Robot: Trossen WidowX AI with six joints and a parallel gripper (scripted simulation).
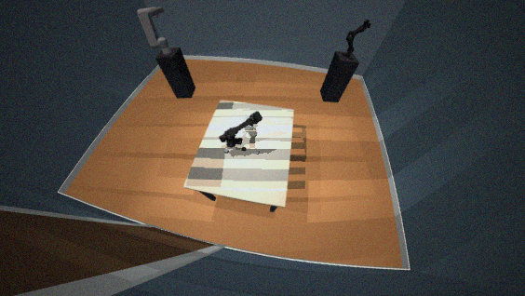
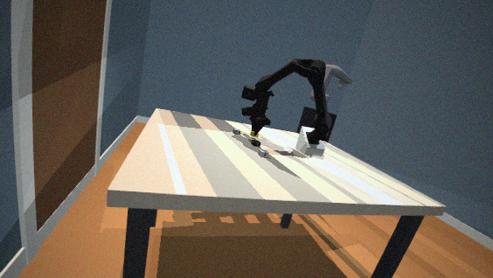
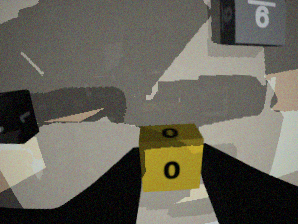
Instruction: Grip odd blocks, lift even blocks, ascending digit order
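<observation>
The black block lies 4 cm ahead of my gripper tip, 10 cm to the left of it and 1 cm below it. The rest, counted from my gripper tip: grey block 7 cm ahead, 6 cm to the right, 1 cm below; then yellow block right at my gripper tip; then pale block 7 cm ahead, 23 cm to the left, 1 cm below.
</observation>
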